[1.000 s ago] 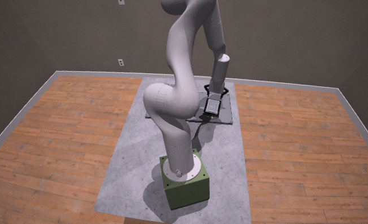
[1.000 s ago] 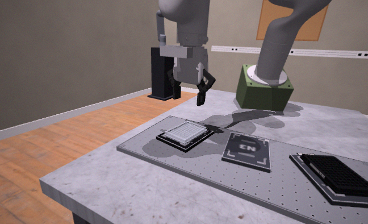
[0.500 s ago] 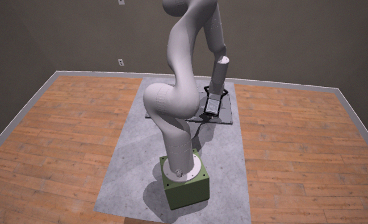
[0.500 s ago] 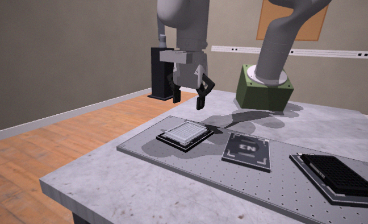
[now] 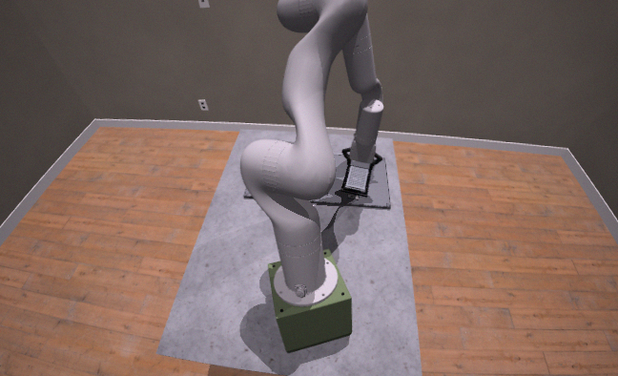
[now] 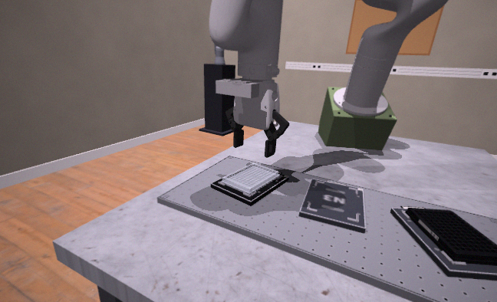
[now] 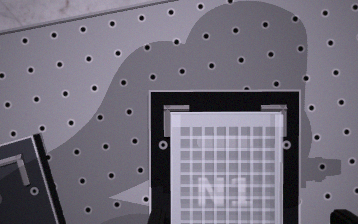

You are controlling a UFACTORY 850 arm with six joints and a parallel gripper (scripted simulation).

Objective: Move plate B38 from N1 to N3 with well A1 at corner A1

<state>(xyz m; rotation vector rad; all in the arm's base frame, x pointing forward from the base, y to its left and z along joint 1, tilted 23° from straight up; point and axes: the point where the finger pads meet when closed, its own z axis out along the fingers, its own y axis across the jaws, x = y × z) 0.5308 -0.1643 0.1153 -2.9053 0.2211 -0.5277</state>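
The clear well plate lies 8 cm below my hand. From my hand the other things lie so: black well plate: 39 cm to the left, 8 cm below, 2 cm behind; nest N1: 9 cm below; nest N3: 19 cm to the left, 9 cm below, 3 cm behind.
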